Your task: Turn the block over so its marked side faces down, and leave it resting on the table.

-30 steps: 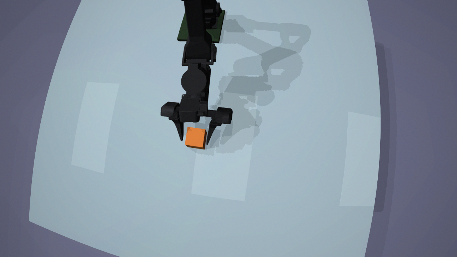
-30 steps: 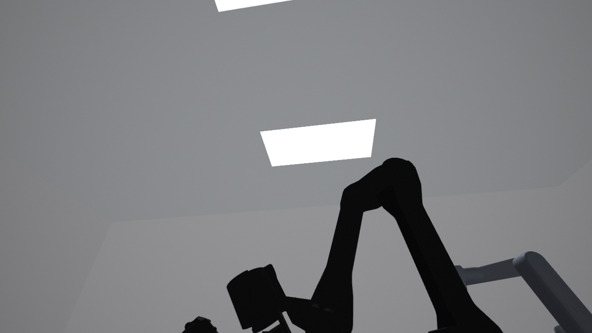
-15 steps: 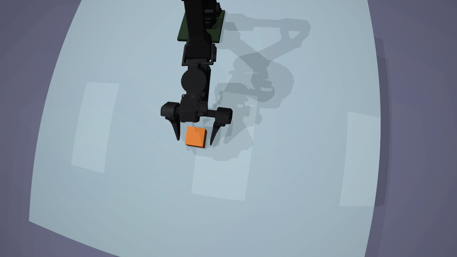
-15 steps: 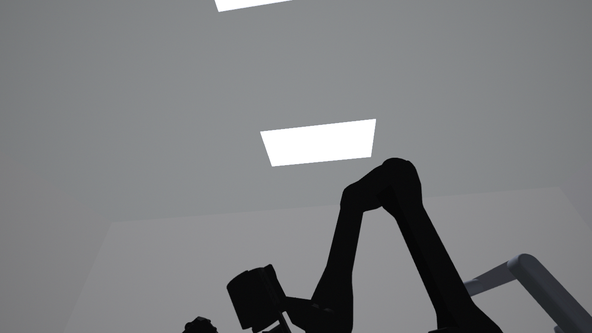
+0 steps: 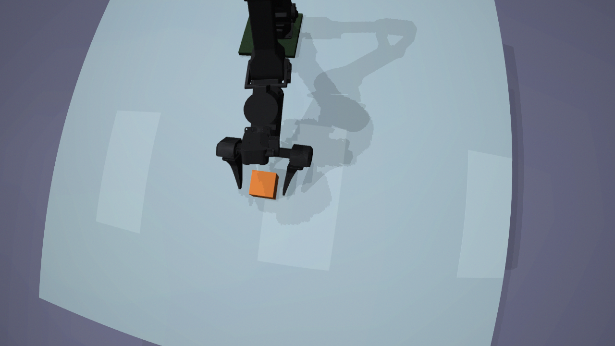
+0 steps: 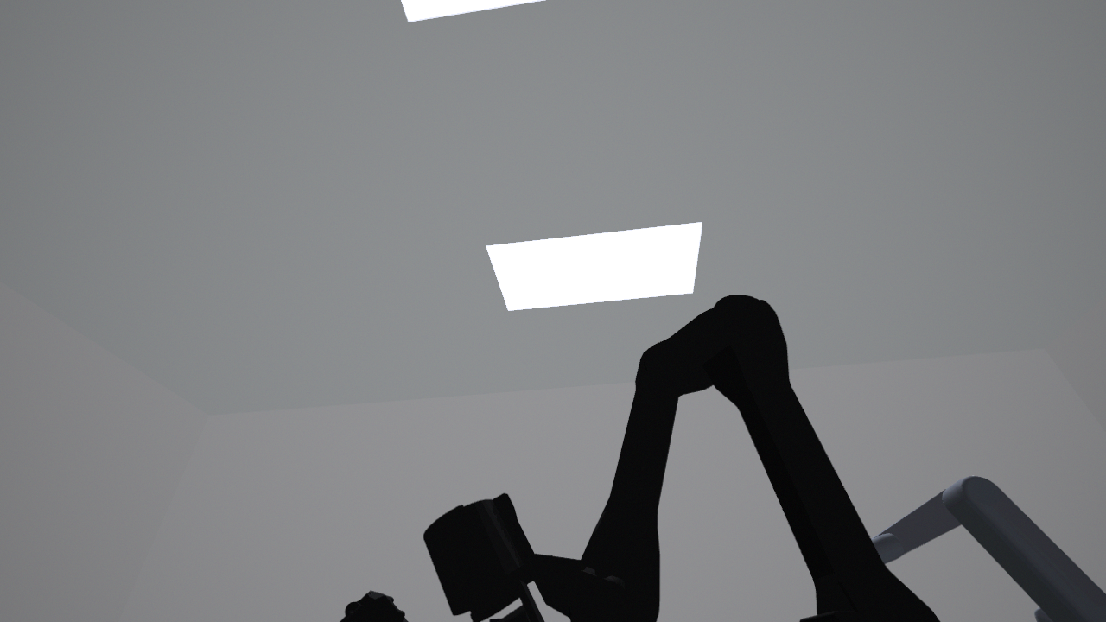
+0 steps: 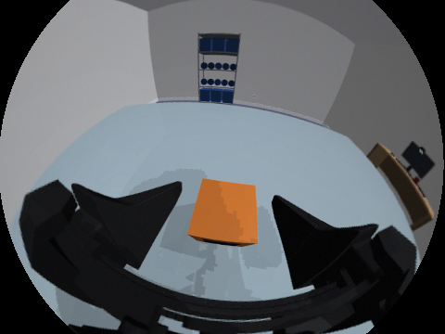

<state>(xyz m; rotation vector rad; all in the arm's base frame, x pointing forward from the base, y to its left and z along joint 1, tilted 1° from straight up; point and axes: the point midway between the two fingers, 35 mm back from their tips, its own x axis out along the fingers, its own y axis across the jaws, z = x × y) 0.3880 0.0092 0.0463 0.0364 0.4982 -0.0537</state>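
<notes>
My gripper tip is now 30 mm past the orange block and 20 mm above it.
</notes>
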